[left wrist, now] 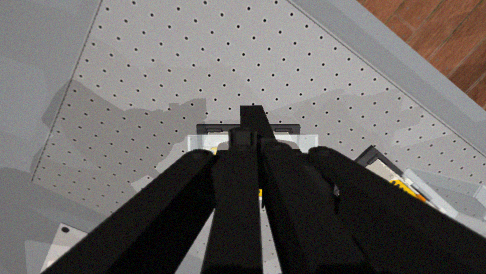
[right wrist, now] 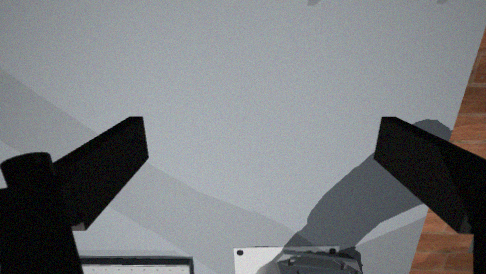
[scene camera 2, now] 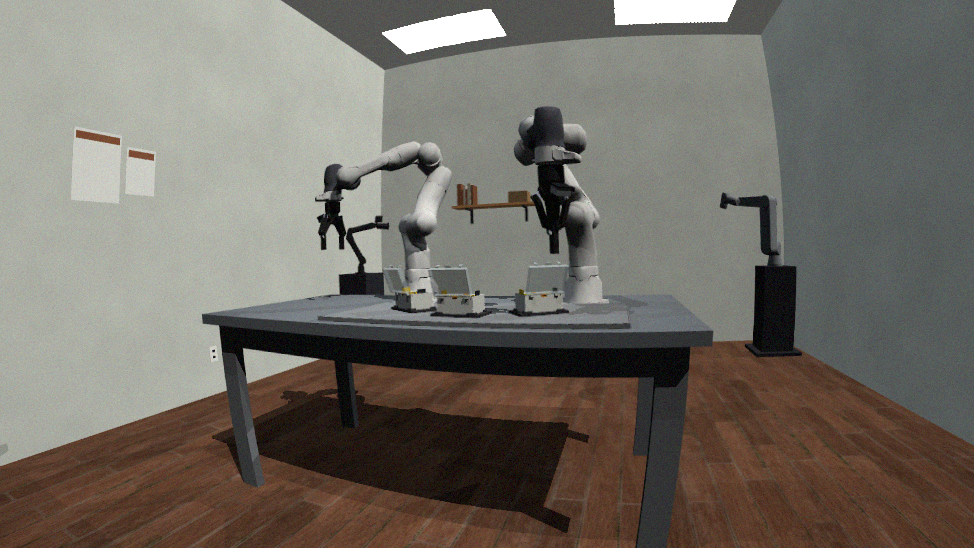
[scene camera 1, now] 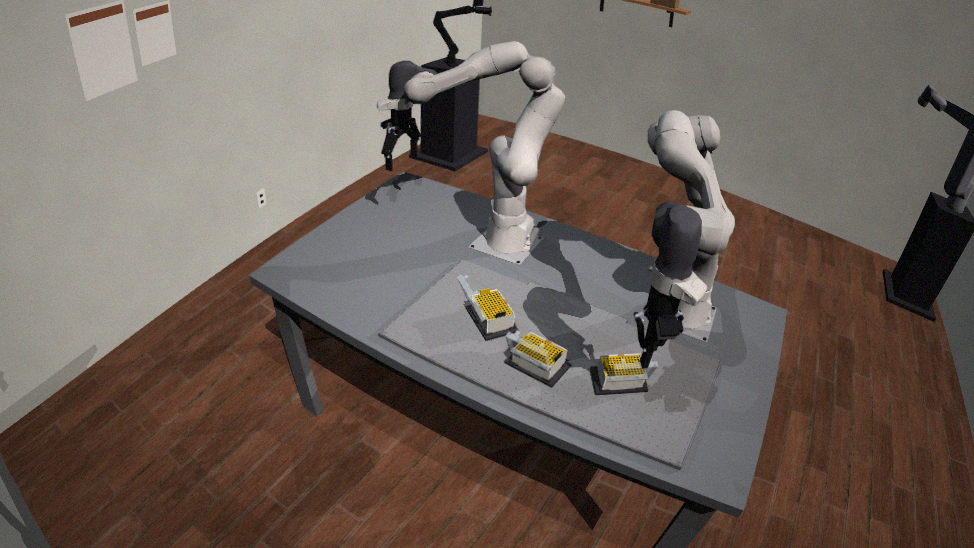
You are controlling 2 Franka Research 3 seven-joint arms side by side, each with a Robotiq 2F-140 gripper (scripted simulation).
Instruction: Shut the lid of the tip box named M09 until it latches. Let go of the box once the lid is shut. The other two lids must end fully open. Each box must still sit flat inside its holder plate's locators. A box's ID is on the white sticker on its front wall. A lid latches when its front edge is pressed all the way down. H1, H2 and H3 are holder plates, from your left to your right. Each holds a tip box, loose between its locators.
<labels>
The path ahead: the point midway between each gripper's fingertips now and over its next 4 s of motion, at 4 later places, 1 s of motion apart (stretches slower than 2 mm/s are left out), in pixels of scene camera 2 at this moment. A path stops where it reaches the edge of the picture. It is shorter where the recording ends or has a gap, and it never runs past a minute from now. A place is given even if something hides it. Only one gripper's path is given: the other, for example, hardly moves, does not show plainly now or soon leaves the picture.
The left gripper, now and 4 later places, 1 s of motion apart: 554, 253; 554, 256; 555, 272; 552, 272; 547, 270
</labels>
